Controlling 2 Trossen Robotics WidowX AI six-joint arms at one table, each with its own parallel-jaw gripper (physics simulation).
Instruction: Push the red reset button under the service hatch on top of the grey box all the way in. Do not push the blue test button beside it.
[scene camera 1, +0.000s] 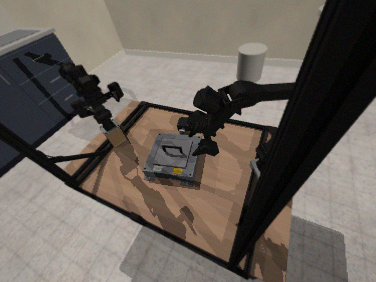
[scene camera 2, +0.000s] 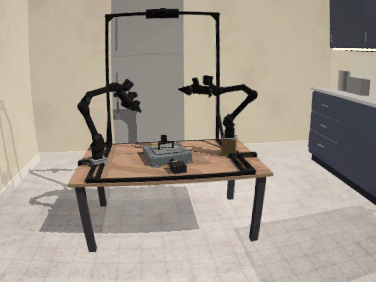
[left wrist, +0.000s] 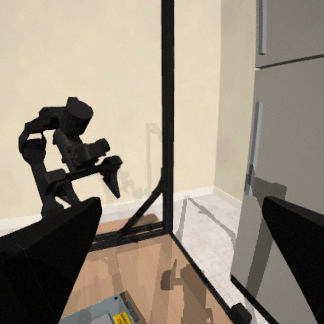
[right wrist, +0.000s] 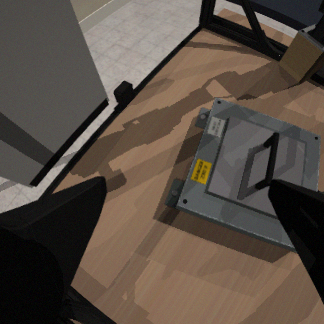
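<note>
The grey box (scene camera 1: 190, 173) (scene camera 2: 167, 159) (left wrist: 90, 313) (right wrist: 225, 211) lies on the table. Its hatch (scene camera 1: 162, 159) (right wrist: 227, 160) is shut, with a black handle (right wrist: 272, 160) on top. The red reset button and the blue test button do not show in any view. My right gripper (scene camera 1: 192, 138) (scene camera 2: 140, 109) (left wrist: 102, 204) (right wrist: 188, 185) is open and empty, above the box's right side in scene camera 1. My left gripper (scene camera 1: 100, 102) (scene camera 2: 180, 90) (left wrist: 182, 204) is open and empty, held high and apart from the box.
A small black box (scene camera 1: 183, 123) (scene camera 2: 177, 167) sits beside the grey box. A wooden block (scene camera 1: 118, 138) (scene camera 2: 229, 146) (right wrist: 301, 56) is under the left arm's base. Black frame rails and posts (scene camera 2: 218, 75) (left wrist: 168, 100) border the table (scene camera 1: 215, 210). A fridge (scene camera 2: 150, 65) (left wrist: 290, 140) stands beyond it.
</note>
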